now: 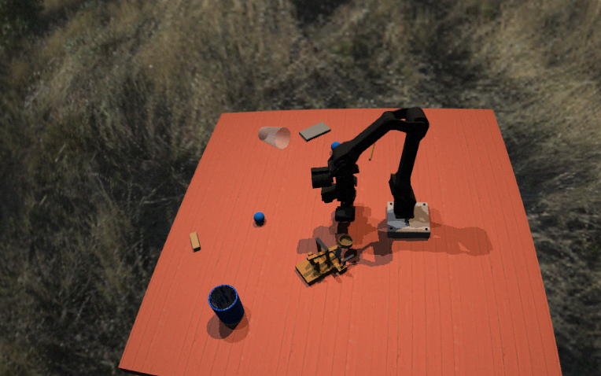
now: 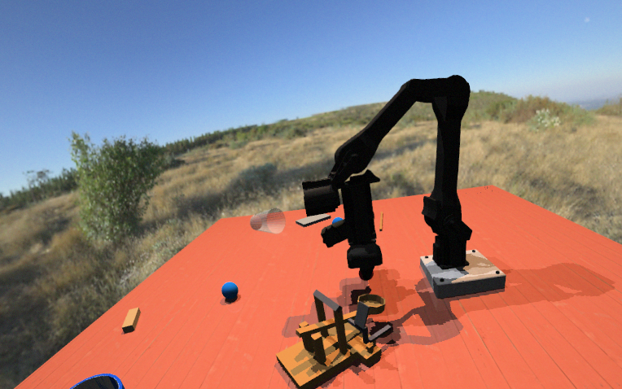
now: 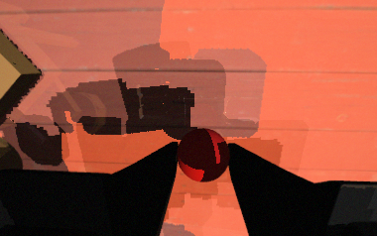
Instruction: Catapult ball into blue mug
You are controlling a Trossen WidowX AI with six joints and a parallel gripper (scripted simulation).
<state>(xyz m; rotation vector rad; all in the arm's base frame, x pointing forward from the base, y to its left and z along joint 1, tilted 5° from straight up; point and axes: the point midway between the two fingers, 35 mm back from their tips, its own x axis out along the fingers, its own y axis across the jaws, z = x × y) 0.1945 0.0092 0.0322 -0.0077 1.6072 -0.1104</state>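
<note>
Right now my gripper tip is 180 mm to the right of the wooden catapult, 50 mm short of it and 20 mm below it. The rest, counted from my gripper tip: thin stick (390 mm to the right, 100 mm behind, 20 mm below); red ball (10 mm above); blue mug (370 mm to the left, 360 mm ahead).
</note>
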